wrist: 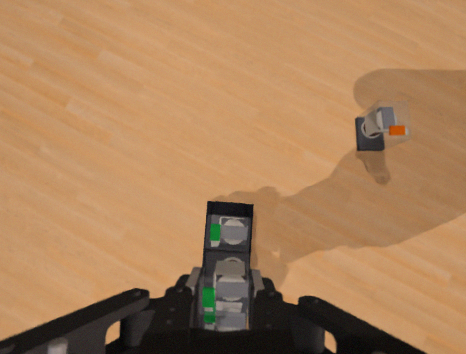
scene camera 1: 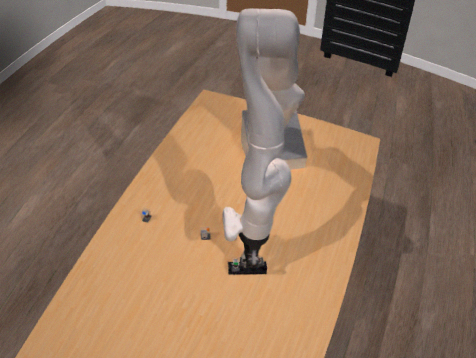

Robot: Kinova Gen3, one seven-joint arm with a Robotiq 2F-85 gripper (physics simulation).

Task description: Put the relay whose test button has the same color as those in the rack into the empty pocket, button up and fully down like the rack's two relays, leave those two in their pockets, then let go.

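Places are measured from the arm's base along level axes (x left, y ahead, z down), in millimetres.
Where they show: gripper, fingertip midpoint: [wrist: 226, 283] [scene camera 1: 247, 261].
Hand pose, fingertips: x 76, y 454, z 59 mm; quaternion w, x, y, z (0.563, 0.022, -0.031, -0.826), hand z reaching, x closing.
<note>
After its pixels a point has its place.
A black rack [scene camera 1: 231, 271] [wrist: 230, 208] {x 32, y 471, z 78 mm} stands on the table. One rack relay with a green button [scene camera 1: 235, 262] {x 47, y 471, z 52 mm} [wrist: 233, 231] {x 44, y 463, z 54 mm} sits upright in the end pocket at the top of the wrist view. The other rack relay [wrist: 233, 321] {x 88, y 444, z 40 mm}, also with a green button, shows partly at the bottom there. My gripper [scene camera 1: 252, 262] {x 76, y 454, z 59 mm} [wrist: 226, 283] {x 76, y 454, z 59 mm} is shut on a green-button relay [wrist: 232, 288] {x 69, y 453, z 27 mm} at the middle pocket between them. The held relay has its button up and looks tilted, its top toward the bottom of the wrist view, overlapping the lower relay. Its depth in the pocket is hidden.
A relay with an orange button [scene camera 1: 205, 234] {x -65, y 401, z 67 mm} [wrist: 371, 134] {x -58, y 398, z 72 mm} stands on the table to the left of the rack in the scene view. A relay with a blue button [scene camera 1: 146, 216] {x -254, y 402, z 66 mm} lies farther left. The arm's grey base block [scene camera 1: 297, 162] {x 121, y 30, z 68 mm} is at the back.
</note>
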